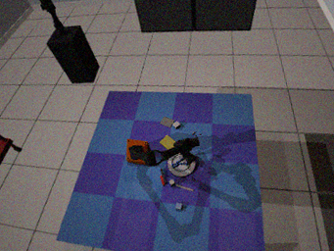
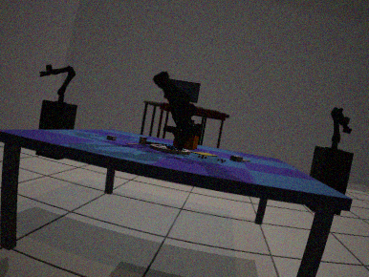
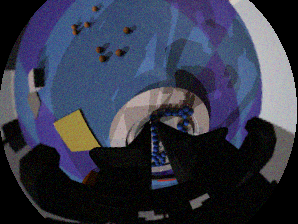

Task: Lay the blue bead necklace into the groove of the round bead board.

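Right now the round white bead board is 5 cm to the right of my gripper tip, 2 cm behind it and 1 cm below it. From my gripper tip the other things lie so: red-handled tool (17 cm to the right, 15 cm behind, 1 cm below); yellow card (13 cm behind, 12 cm to the left, 1 cm below); thin pale stick (23 cm to the right, 1 cm below, 1 cm ahead).
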